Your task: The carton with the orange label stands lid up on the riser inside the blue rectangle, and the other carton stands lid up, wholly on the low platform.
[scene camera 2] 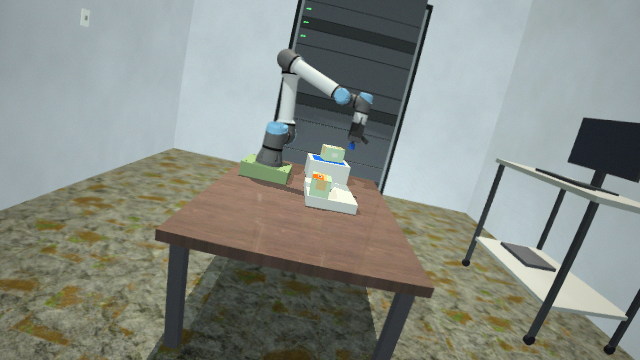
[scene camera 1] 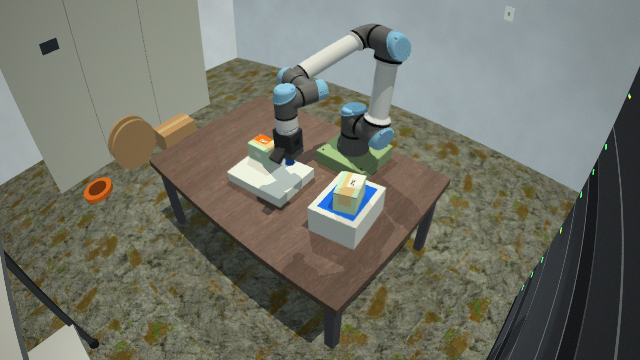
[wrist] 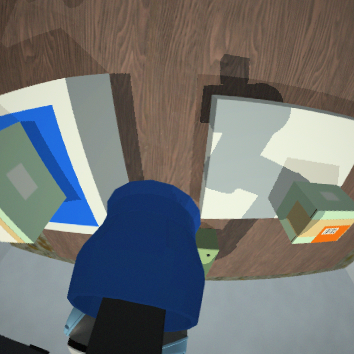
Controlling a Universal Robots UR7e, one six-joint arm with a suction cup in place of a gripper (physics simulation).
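The carton with the orange label [scene camera 1: 257, 150] [scene camera 2: 319, 187] [wrist: 327, 200] stands near an edge of the low white platform [scene camera 1: 250, 172] [scene camera 2: 332, 205] [wrist: 325, 135], its orange label facing up. The other carton, pale green with tan tape and a white label on top [scene camera 1: 347, 197] [scene camera 2: 332, 153] [wrist: 30, 190], stands upright on the white riser [scene camera 1: 330, 227] [scene camera 2: 325, 170] [wrist: 95, 115], over the blue rectangle [scene camera 1: 367, 194] [scene camera 2: 317, 158] [wrist: 44, 120]. My gripper, a blue suction cup [scene camera 1: 290, 162] [scene camera 2: 352, 146] [wrist: 152, 200], is open and holds no carton. It hangs above the platform and riser, clear of both cartons.
The arm's green base [scene camera 1: 330, 159] [scene camera 2: 262, 172] [wrist: 207, 255] stands on the wooden table [scene camera 1: 210, 200] [scene camera 2: 280, 240] [wrist: 165, 100] behind the platform and riser. A narrow gap separates platform and riser. A cart [scene camera 2: 575, 186] with a monitor [scene camera 2: 607, 150] stands apart from the table.
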